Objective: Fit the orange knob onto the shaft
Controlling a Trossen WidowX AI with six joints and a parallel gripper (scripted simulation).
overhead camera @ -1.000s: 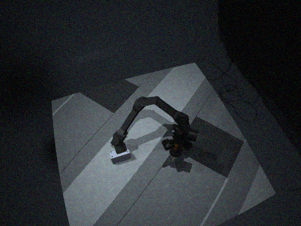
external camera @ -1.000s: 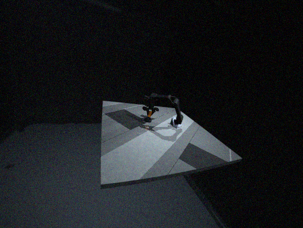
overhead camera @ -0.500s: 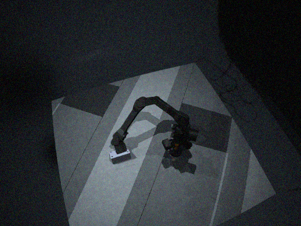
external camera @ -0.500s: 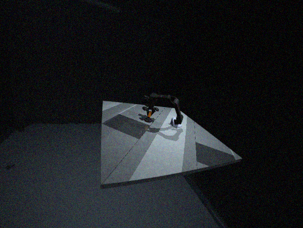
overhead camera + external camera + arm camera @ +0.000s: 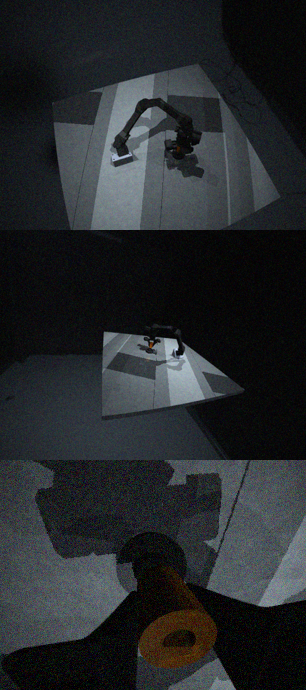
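Right now my gripper tip is 2 cm below the orange knob. Round my gripper tip: dark round pedestal (4 cm below).
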